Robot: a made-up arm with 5 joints. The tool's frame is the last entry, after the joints. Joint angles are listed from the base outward.
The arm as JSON. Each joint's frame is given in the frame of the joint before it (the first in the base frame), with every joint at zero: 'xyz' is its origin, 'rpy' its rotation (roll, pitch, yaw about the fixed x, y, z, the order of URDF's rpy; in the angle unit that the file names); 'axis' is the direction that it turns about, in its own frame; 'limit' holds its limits. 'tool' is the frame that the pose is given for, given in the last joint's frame.
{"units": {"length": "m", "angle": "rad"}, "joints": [
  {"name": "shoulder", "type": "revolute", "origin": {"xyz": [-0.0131, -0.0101, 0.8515], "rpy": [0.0, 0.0, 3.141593]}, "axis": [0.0, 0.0, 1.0], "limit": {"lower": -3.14, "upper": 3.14}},
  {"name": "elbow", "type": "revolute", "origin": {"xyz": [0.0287, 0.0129, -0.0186], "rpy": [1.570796, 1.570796, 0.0]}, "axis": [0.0, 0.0, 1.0], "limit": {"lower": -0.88, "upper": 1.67}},
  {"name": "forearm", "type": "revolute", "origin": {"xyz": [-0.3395, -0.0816, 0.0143], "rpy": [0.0, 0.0, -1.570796]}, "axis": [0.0, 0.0, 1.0], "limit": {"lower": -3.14, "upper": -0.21}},
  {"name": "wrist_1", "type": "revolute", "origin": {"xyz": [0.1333, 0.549, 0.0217], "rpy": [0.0, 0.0, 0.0]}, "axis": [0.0, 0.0, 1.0], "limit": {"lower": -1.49, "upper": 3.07}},
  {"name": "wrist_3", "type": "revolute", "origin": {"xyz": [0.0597, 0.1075, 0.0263], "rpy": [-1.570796, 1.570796, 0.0]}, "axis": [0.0, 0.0, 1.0], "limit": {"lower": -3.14, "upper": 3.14}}
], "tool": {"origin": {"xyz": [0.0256, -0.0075, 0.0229], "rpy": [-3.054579, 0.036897, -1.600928]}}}
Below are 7 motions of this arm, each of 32 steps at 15 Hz.
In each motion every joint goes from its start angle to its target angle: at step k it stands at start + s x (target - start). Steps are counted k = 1, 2, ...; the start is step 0. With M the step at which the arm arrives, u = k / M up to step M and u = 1 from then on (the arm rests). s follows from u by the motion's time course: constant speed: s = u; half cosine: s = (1 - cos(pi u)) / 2; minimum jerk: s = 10 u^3 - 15 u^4 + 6 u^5.
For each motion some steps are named. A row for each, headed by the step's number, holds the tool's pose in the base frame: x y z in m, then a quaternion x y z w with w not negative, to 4 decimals.
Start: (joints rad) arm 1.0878 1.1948 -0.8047 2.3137 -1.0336
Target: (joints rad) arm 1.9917 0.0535 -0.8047 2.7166 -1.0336
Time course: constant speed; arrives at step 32
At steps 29, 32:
29: -0.1813 0.3416 0.7779 -0.3355 0.7976 0.4958 0.0738
32: -0.2114 0.3282 0.8285 -0.3601 0.7672 0.5282 0.0533

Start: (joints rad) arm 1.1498 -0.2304 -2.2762 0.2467 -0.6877
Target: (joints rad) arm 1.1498 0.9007 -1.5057 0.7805 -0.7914
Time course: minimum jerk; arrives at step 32
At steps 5, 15, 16, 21, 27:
5: 0.0746 0.2700 1.8318 0.2068 -0.8561 0.4036 0.2477
15: 0.2920 0.7580 1.3511 0.1398 -0.5267 0.6996 0.4622
16: 0.3080 0.7940 1.2572 0.1283 -0.4667 0.7295 0.4834
21: 0.3239 0.8311 0.7976 0.0713 -0.1576 0.8196 0.5462
27: 0.2782 0.7302 0.5008 0.0309 0.0767 0.8291 0.5529

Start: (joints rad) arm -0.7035 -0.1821 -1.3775 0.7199 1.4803
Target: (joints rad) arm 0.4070 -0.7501 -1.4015 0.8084 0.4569
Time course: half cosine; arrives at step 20
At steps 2, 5, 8, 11, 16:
2: 0.5222 -0.3897 1.2575 0.1558 -0.4270 -0.7750 0.4390
5: 0.5404 -0.3005 1.3056 0.1734 -0.4503 -0.6983 0.5286
8: 0.5347 -0.1582 1.3797 0.2016 -0.4859 -0.5514 0.6475
11: 0.4771 -0.0127 1.4583 0.2333 -0.5236 -0.3561 0.7379
16: 0.3281 0.1206 1.5511 0.2741 -0.5706 -0.0687 0.7711

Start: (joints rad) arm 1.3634 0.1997 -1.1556 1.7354 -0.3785
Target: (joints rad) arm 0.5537 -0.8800 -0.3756 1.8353 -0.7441
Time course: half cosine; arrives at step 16
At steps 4, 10, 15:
4: 0.1412 0.5378 0.8361 -0.0998 0.3576 0.6887 0.6227
10: 0.2463 0.3067 0.9172 0.0203 0.3287 0.6212 0.7111
15: 0.2431 0.1930 0.9149 0.0738 0.2967 0.5790 0.7559

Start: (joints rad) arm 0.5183 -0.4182 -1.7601 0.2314 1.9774
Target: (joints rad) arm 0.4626 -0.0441 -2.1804 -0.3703 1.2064
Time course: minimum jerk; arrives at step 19
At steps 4, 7, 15, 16, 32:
4: 0.3060 0.2292 1.6850 0.7941 -0.3228 -0.3476 0.3799
7: 0.3196 0.2271 1.7044 0.7970 -0.3971 -0.2819 0.3572
15: 0.3526 0.2124 1.7451 0.7253 -0.6433 -0.0933 0.2268
16: 0.3537 0.2114 1.7460 0.7180 -0.6555 -0.0852 0.2179
32: 0.3547 0.2105 1.7467 0.7116 -0.6659 -0.0784 0.2101

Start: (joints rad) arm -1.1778 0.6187 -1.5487 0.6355 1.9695
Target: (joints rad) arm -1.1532 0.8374 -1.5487 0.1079 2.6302
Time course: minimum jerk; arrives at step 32
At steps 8, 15, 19, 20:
8: 0.3560 -0.7532 0.7103 -0.0464 0.1910 0.9802 0.0252
15: 0.3713 -0.7571 0.6615 -0.0849 0.2239 0.9619 0.1321
19: 0.3806 -0.7576 0.6296 -0.1162 0.2410 0.9420 0.2028
20: 0.3826 -0.7574 0.6224 -0.1240 0.2443 0.9365 0.2187

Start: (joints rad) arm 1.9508 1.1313 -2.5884 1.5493 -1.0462
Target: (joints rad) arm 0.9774 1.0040 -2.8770 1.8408 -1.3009
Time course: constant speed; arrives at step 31
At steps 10, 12, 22, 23, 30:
10: -0.1199 0.9202 0.9273 0.0195 0.0649 0.9828 0.1720
12: -0.0617 0.9215 0.9453 0.0222 0.0606 0.9788 0.1946
22: 0.2188 0.8683 1.0335 0.0309 0.0377 0.9507 0.3061
23: 0.2451 0.8578 1.0421 0.0313 0.0353 0.9472 0.3171
30: 0.4140 0.7612 1.1012 0.0319 0.0188 0.9190 0.3926

